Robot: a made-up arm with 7 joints. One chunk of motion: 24 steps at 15 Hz.
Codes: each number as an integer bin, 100 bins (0 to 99) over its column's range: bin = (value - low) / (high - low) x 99, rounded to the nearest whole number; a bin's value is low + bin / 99 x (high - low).
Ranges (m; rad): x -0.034..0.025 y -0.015..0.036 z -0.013..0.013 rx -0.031..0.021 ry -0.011..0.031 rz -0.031..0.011
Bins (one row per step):
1: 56 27 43 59 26 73
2: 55 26 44 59 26 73
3: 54 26 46 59 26 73
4: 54 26 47 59 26 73
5: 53 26 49 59 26 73
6: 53 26 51 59 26 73
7: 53 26 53 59 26 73
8: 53 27 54 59 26 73
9: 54 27 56 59 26 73
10: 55 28 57 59 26 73
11: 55 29 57 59 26 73
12: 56 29 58 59 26 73
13: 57 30 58 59 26 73
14: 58 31 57 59 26 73
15: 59 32 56 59 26 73
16: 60 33 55 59 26 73
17: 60 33 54 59 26 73
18: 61 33 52 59 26 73
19: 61 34 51 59 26 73
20: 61 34 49 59 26 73
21: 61 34 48 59 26 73
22: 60 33 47 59 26 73
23: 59 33 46 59 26 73
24: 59 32 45 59 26 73
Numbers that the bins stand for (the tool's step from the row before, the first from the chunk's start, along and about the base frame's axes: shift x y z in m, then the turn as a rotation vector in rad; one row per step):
1: -0.00063 -0.00109 -0.00171 -0.00001 0.00003 -0.00003
2: -0.00122 -0.00161 -0.00144 -0.00001 0.00003 -0.00003
3: -0.00182 -0.00161 -0.00092 -0.00001 0.00003 -0.00003
4: -0.00182 -0.00161 -0.00066 -0.00001 0.00003 -0.00003
5: -0.00241 -0.00161 -0.00013 -0.00001 0.00003 -0.00003
6: -0.00241 -0.00161 0.00039 -0.00001 0.00003 -0.00003
7: -0.00241 -0.00161 0.00092 -0.00001 0.00003 -0.00003
8: -0.00241 -0.00109 0.00118 -0.00001 0.00003 -0.00003
9: -0.00182 -0.00109 0.00171 -0.00001 0.00003 -0.00003
10: -0.00122 -0.00058 0.00197 -0.00001 0.00003 -0.00003
11: -0.00122 -0.00006 0.00197 -0.00001 0.00003 -0.00003
12: -0.00063 -0.00006 0.00223 -0.00001 0.00003 -0.00003
13: -0.00003 0.00045 0.00223 -0.00001 0.00003 -0.00003
14: 0.00057 0.00097 0.00197 -0.00001 0.00003 -0.00003
15: 0.00116 0.00148 0.00171 -0.00001 0.00003 -0.00003
16: 0.00176 0.00200 0.00144 -0.00001 0.00003 -0.00003
17: 0.00176 0.00200 0.00118 -0.00001 0.00003 -0.00003
18: 0.00235 0.00200 0.00066 -0.00001 0.00003 -0.00003
19: 0.00235 0.00252 0.00039 -0.00001 0.00003 -0.00003
20: 0.00235 0.00252 -0.00013 -0.00001 0.00003 -0.00003
21: 0.00235 0.00252 -0.00039 -0.00001 0.00003 -0.00003
22: 0.00176 0.00200 -0.00066 -0.00001 0.00003 -0.00003
23: 0.00116 0.00200 -0.00092 -0.00001 0.00003 -0.00003
24: 0.00116 0.00148 -0.00118 -0.00001 0.00003 -0.00003

